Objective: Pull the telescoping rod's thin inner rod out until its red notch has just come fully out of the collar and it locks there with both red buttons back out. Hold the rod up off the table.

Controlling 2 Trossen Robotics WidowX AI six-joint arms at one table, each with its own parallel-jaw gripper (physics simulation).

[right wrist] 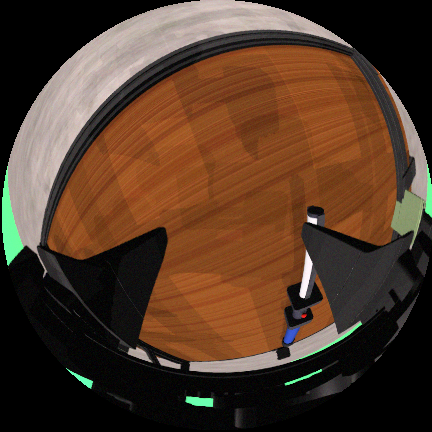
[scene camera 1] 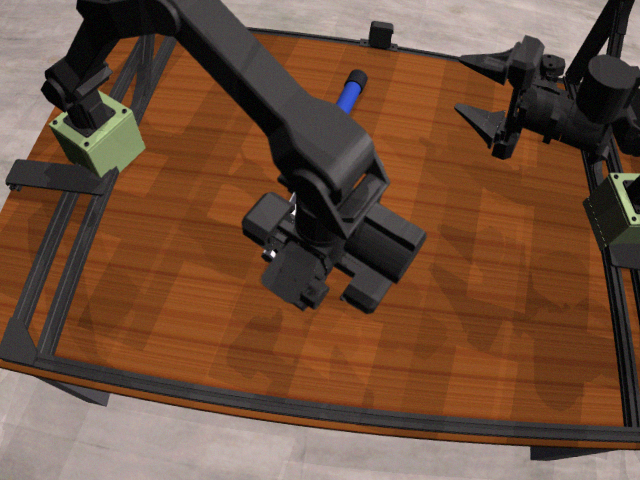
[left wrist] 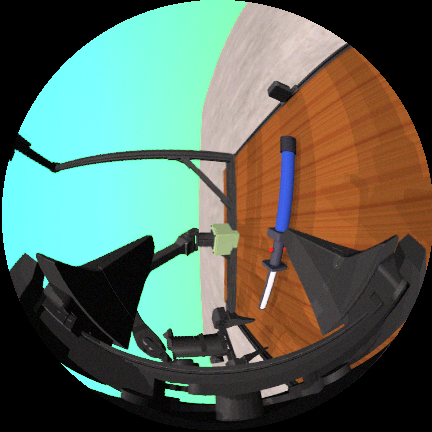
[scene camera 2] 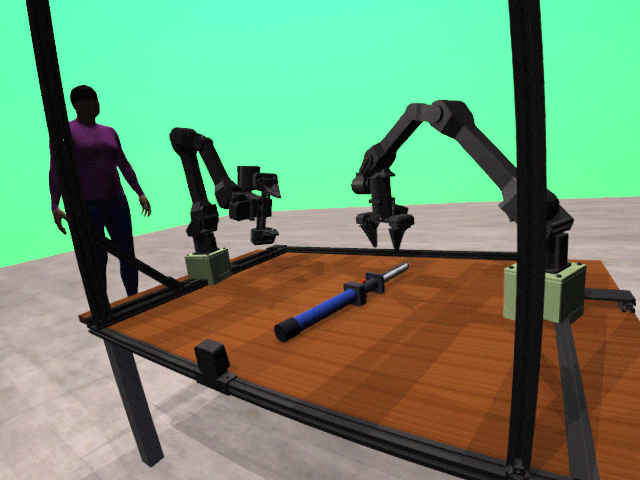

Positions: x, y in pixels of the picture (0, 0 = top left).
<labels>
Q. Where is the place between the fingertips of my left gripper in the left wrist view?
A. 219, 239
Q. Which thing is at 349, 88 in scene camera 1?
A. A telescoping rod.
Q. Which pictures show the telescoping rod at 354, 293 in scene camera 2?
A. The right wrist view, scene camera 1, the left wrist view and scene camera 2: all of them.
</labels>
